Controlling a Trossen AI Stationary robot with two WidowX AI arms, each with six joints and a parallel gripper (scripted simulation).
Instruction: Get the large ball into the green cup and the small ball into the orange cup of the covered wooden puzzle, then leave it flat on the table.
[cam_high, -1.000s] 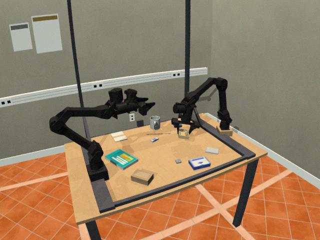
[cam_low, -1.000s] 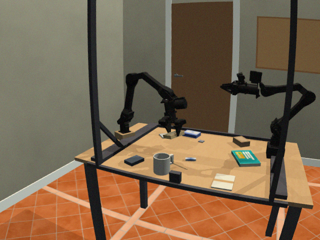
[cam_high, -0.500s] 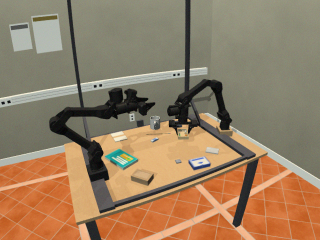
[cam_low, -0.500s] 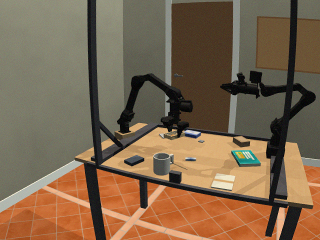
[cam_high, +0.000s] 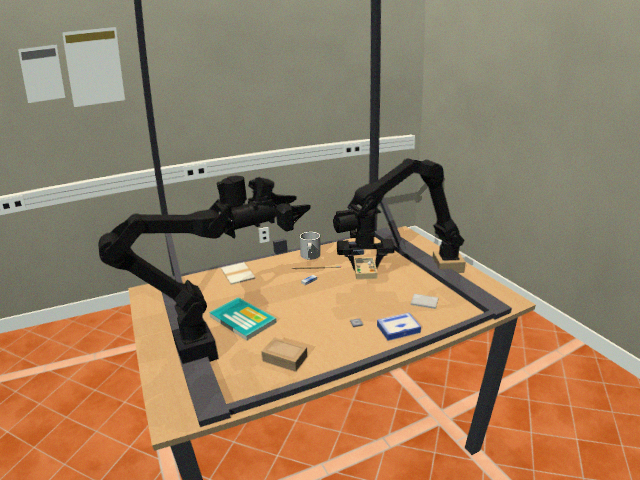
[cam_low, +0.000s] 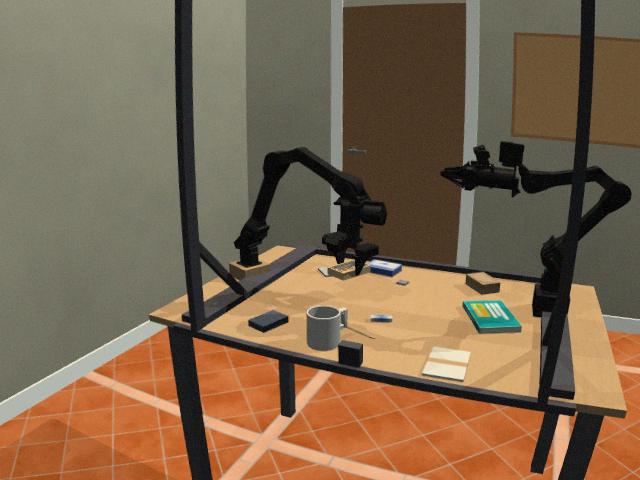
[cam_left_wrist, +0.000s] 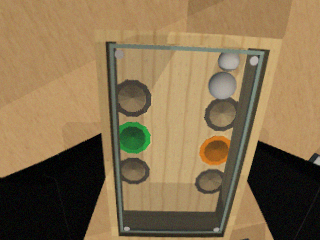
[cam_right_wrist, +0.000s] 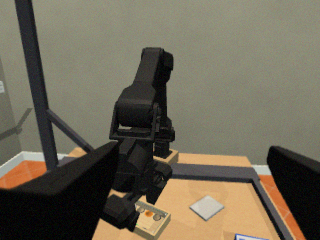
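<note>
Right now the covered wooden puzzle is 30 mm below my left hand. The rest, counted from my left hand: notepad (340 mm to the right, 330 mm behind, 110 mm below); then grey square (150 mm ahead, 140 mm to the right, 110 mm below).
</note>
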